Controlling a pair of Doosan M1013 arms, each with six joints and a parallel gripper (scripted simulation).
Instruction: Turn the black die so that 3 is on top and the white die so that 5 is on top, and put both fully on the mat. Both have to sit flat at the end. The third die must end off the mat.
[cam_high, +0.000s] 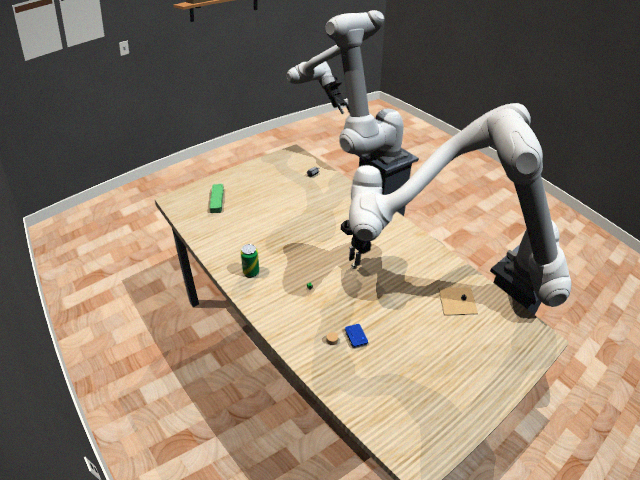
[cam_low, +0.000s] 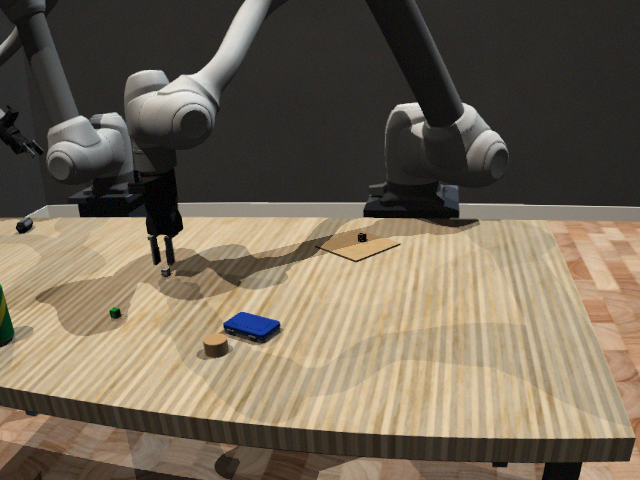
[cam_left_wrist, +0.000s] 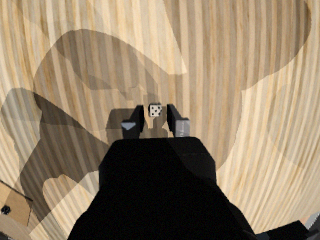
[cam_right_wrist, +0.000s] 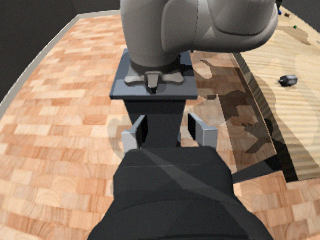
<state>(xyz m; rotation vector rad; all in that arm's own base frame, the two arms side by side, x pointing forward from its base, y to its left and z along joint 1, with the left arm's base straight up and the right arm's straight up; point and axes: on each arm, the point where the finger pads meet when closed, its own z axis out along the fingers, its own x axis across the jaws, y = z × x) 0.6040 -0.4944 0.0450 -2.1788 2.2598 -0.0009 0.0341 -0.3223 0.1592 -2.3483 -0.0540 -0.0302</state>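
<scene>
The white die lies 4 cm below my left hand. Also, from my left hand: blue case 18 cm ahead, 30 cm to the left, 3 cm below; tan mat 25 cm behind, 36 cm to the left, 4 cm below; green die 20 cm ahead, 1 cm to the left, 4 cm below.
</scene>
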